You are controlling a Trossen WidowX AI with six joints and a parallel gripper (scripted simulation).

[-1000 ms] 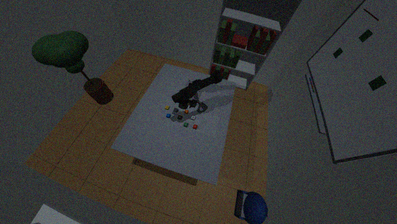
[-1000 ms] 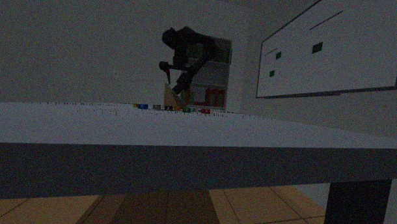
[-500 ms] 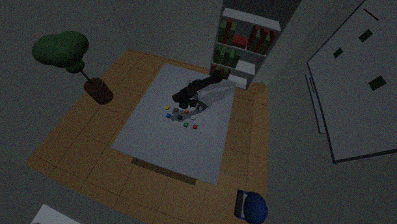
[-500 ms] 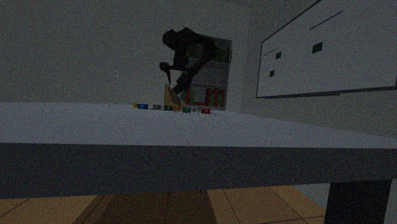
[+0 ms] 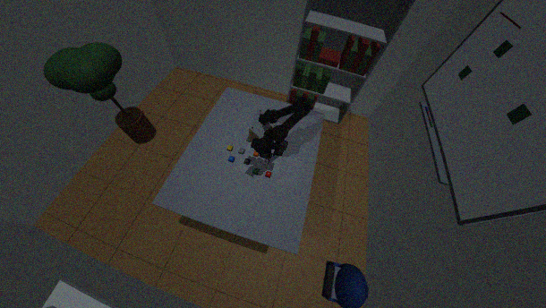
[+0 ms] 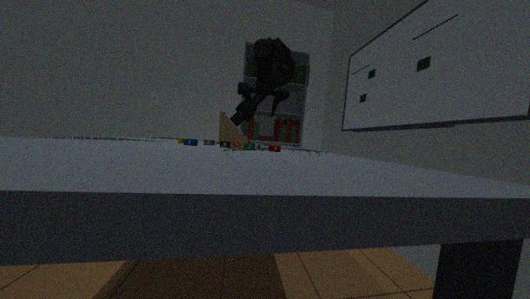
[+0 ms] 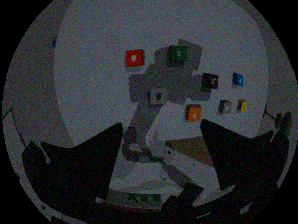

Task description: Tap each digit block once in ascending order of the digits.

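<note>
The grey block lies 50 mm behind my gripper tip, 180 mm to the right of it and 120 mm below it. From my gripper tip the other things lie so: white block (120 mm below); red block (80 mm ahead, 30 mm to the left, 120 mm below); orange block (50 mm behind, 80 mm to the right, 120 mm below).
</note>
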